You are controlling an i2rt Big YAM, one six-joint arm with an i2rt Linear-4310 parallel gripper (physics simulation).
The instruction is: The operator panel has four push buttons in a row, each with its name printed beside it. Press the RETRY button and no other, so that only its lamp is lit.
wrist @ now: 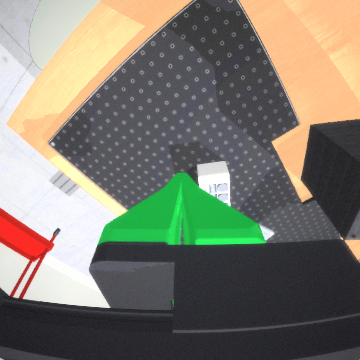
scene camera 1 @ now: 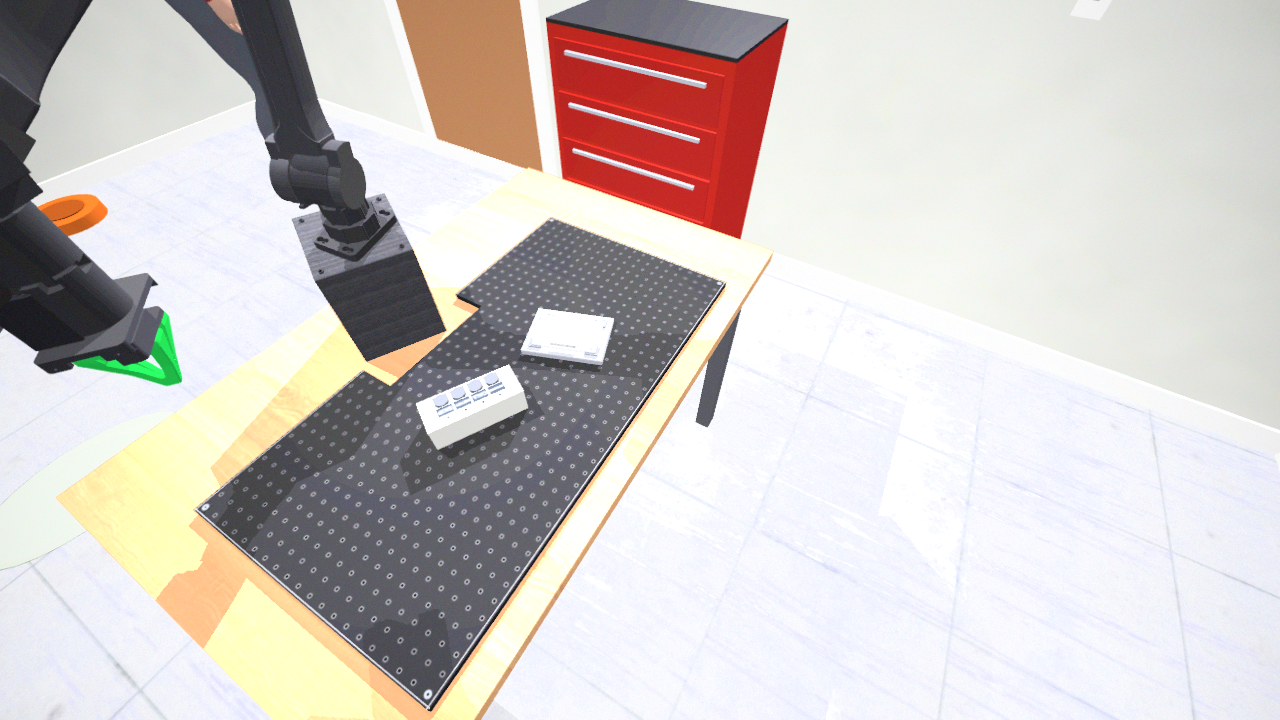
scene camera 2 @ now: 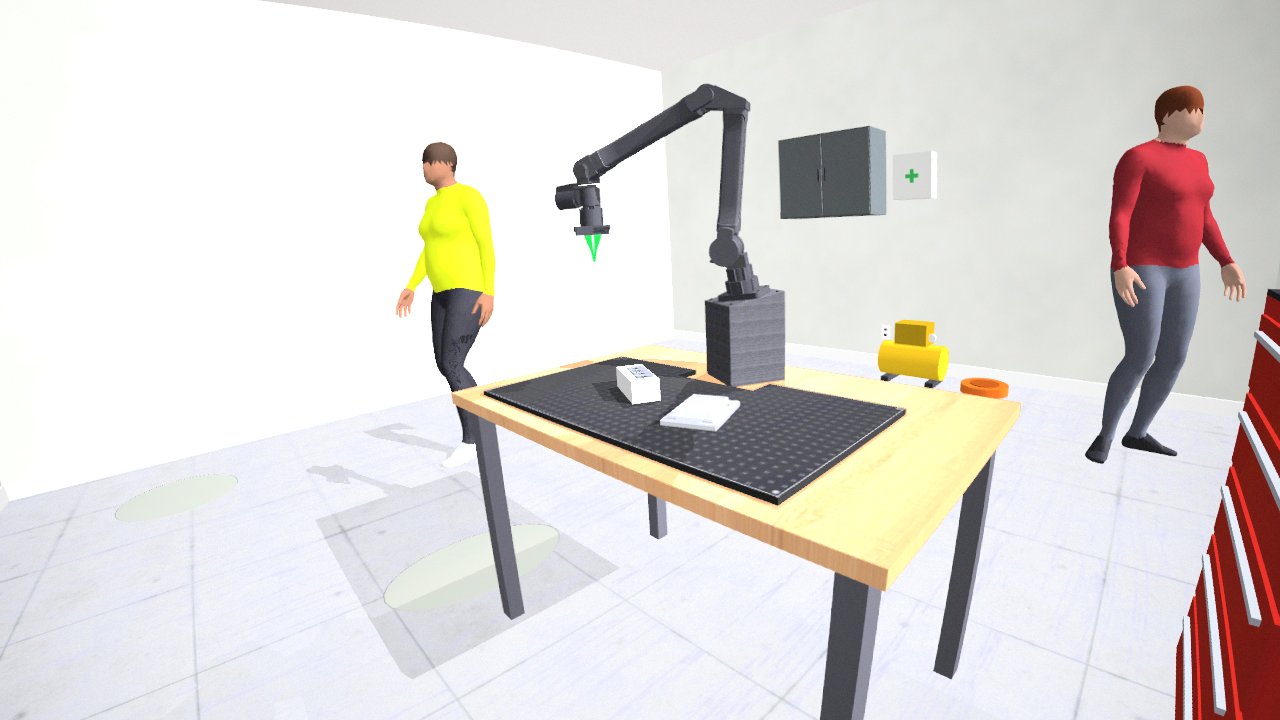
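Where they show: gripper, fingertip midpoint: (wrist: 181, 180) (scene camera 1: 175, 382) (scene camera 2: 594, 261); arm's base, link origin: (scene camera 1: 357, 232) (scene camera 2: 744, 296).
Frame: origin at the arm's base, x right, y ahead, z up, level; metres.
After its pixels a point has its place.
The operator panel (scene camera 1: 478, 420) @[x 0.182, y 0.308, z -0.183 m] (scene camera 2: 639, 386) @[x 0.103, y 0.347, z -0.171 m] (wrist: 213, 169) @[x 0.220, y 0.229, z -0.178 m] is a white box with four round buttons in a row on top. It stands on the black perforated board (scene camera 1: 358, 546) @[x 0.421, y 0.241, z -0.211 m] (scene camera 2: 760, 456) @[x -0.268, y 0.501, z -0.211 m] (wrist: 150, 90) @[x 0.431, y 0.195, z -0.211 m]. The names beside the buttons are too small to read, and no lit lamp can be made out. In the wrist view the green fingers hide part of the panel. My gripper (scene camera 1: 179, 383) @[x 0.390, y 0.147, z 0.109 m] (scene camera 2: 593, 259) @[x 0.390, y 0.147, z 0.109 m] (wrist: 181, 180) @[x 0.390, y 0.147, z 0.109 m] is shut and empty, its green fingertips together, pointing down high above the table and clear of the panel.
A flat white device (scene camera 1: 567, 334) @[x -0.058, y 0.363, z -0.189 m] (scene camera 2: 700, 411) @[x -0.092, y 0.402, z -0.185 m] lies on the board near the panel. The arm's dark base block (scene camera 1: 380, 300) @[x 0.060, y 0.052, z -0.094 m] (scene camera 2: 745, 340) @[x -0.035, y 0.072, z -0.104 m] (wrist: 332, 175) @[x 0.068, y 0.046, z -0.105 m] stands at the edge of the board's cut-out. A red drawer cabinet (scene camera 1: 640, 116) stands beyond the table (scene camera 1: 626, 483) @[x 0.184, y 0.577, z -0.229 m] (scene camera 2: 948, 429) @[x -0.538, y 0.194, z -0.224 m].
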